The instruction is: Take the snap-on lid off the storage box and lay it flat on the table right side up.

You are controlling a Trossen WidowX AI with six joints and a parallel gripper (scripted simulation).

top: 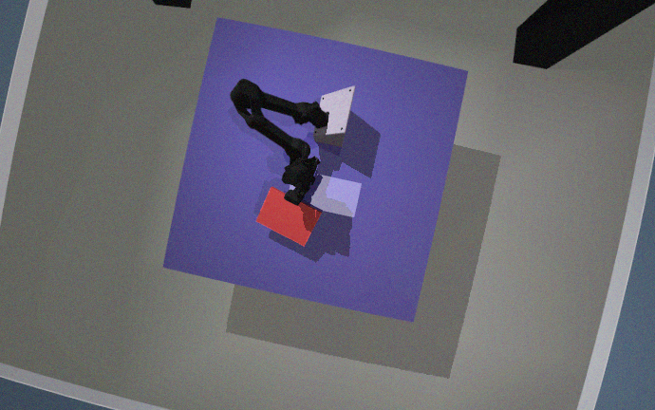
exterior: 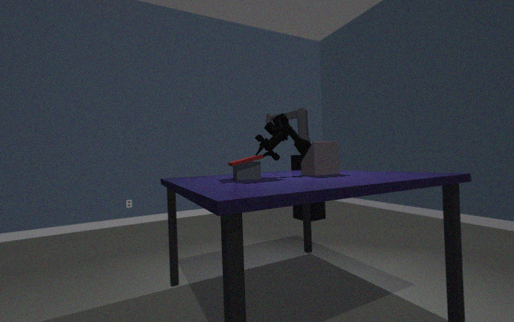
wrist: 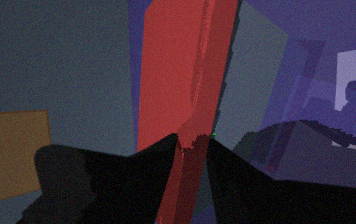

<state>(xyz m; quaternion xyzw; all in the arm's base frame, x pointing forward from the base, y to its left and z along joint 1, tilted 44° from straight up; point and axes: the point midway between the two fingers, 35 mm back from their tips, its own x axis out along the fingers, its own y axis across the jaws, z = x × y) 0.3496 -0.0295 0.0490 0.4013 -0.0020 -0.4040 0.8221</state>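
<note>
My gripper tip is now 70 mm short of the red lid, 20 mm to the left of it and 10 mm above it. From my gripper tip the other things lie so: grey storage box: 70 mm ahead, 20 mm to the right, 70 mm below.
</note>
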